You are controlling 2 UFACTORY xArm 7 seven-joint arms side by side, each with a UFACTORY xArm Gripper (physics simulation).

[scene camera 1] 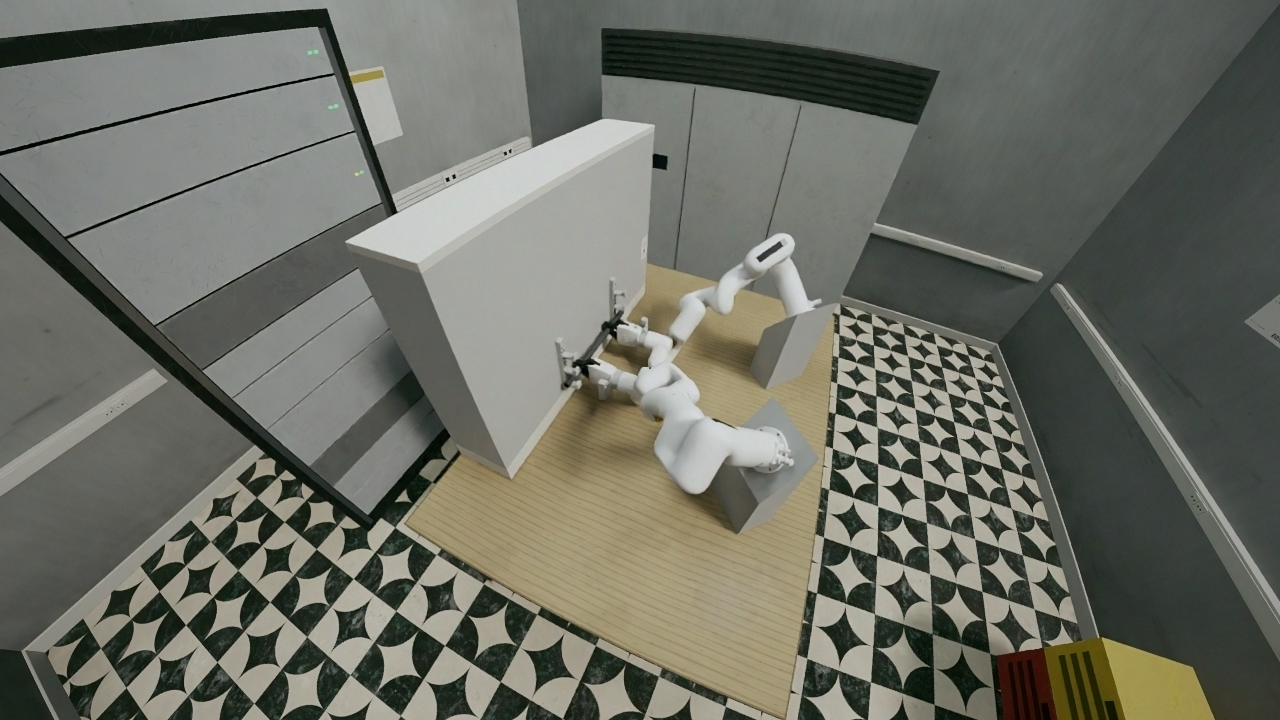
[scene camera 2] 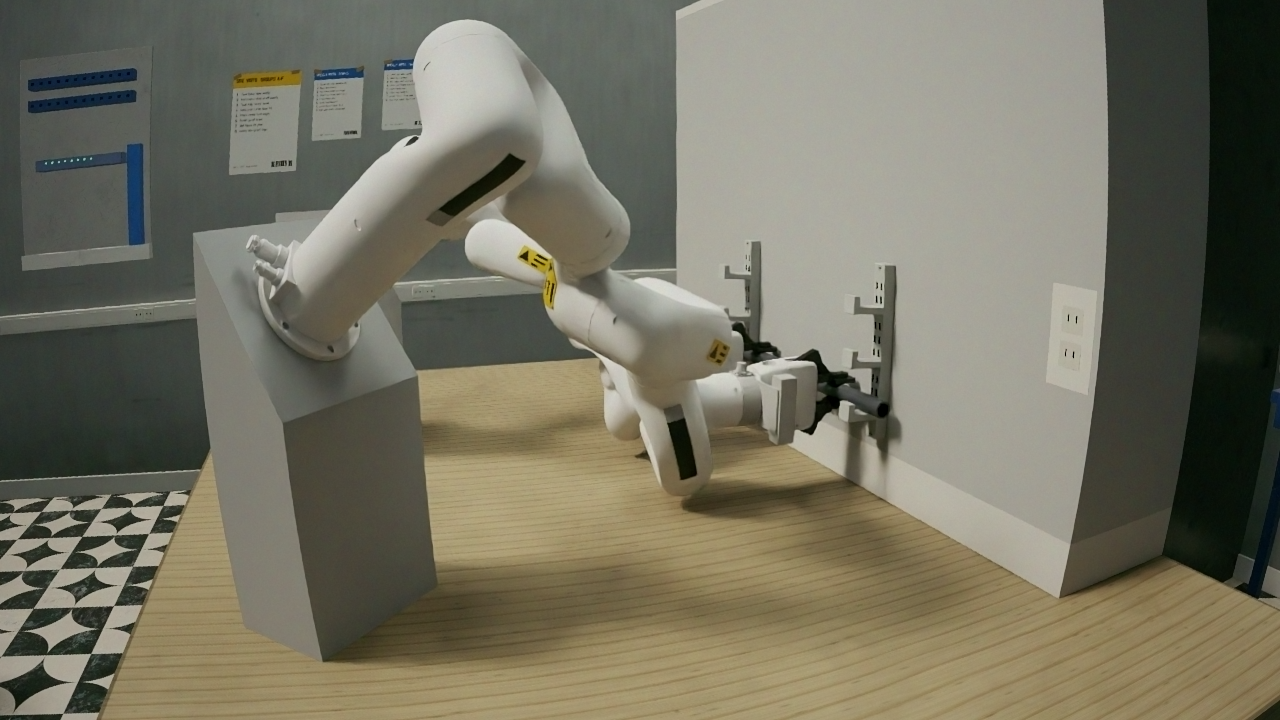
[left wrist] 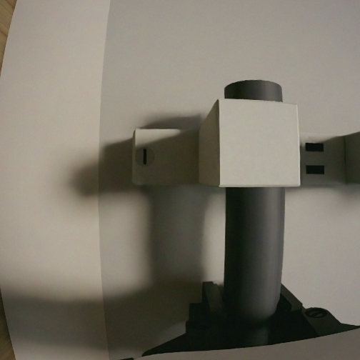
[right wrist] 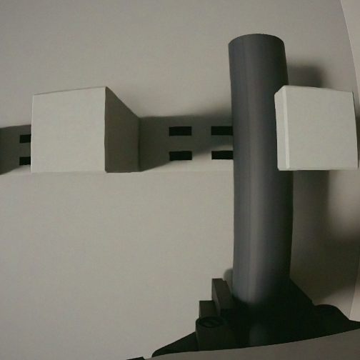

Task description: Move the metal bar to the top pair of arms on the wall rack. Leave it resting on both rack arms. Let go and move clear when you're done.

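Observation:
The dark grey metal bar (scene camera 1: 597,345) (scene camera 2: 866,401) (left wrist: 254,240) (right wrist: 261,200) runs level across the lowest arms of the wall rack (scene camera 1: 612,295) (scene camera 2: 884,335). In the left wrist view its end shows behind the front of a pale rack arm (left wrist: 259,144). In the right wrist view it lies against the side of the lowest arm (right wrist: 320,130), and the middle arm (right wrist: 69,131) is bare. The top arms (scene camera 2: 864,305) (scene camera 2: 737,272) hold nothing. My left gripper (scene camera 1: 584,365) (left wrist: 237,304) is shut on the bar. My right gripper (scene camera 1: 614,327) (scene camera 2: 836,390) (right wrist: 246,301) is shut on it near the other end.
The rack's rails stand on a pale wall panel (scene camera 1: 519,295) (scene camera 2: 966,223). Both arms reach from grey pedestals (scene camera 1: 792,344) (scene camera 1: 760,501) over the wooden platform (scene camera 1: 626,555) (scene camera 2: 626,626). The arms' links are close together in front of the rack. An outlet plate (scene camera 2: 1072,338) is on the panel.

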